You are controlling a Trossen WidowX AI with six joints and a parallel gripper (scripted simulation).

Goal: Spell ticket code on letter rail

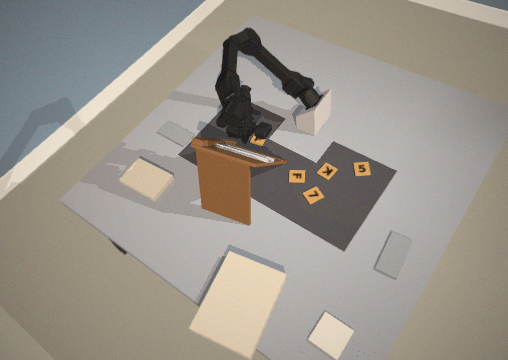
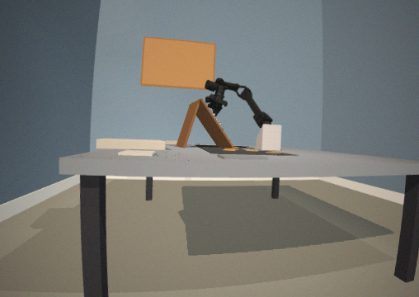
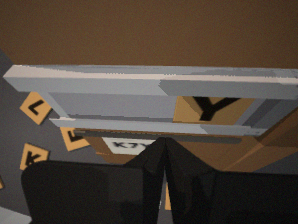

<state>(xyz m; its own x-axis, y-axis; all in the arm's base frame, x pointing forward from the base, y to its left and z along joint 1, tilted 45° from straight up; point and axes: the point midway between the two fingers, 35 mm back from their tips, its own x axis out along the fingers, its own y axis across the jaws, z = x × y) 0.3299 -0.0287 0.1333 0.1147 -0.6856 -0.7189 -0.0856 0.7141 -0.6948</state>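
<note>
Right now my gripper tip is 30 mm short of the y tile, 30 mm to the left of it and 20 mm above it. From my gripper tip the other things lie so: white ticket: 40 mm behind, 40 mm to the left, 100 mm below; p tile: 160 mm behind, 50 mm to the right, 180 mm below; dark mat: 130 mm behind, 90 mm to the left, 190 mm below.
</note>
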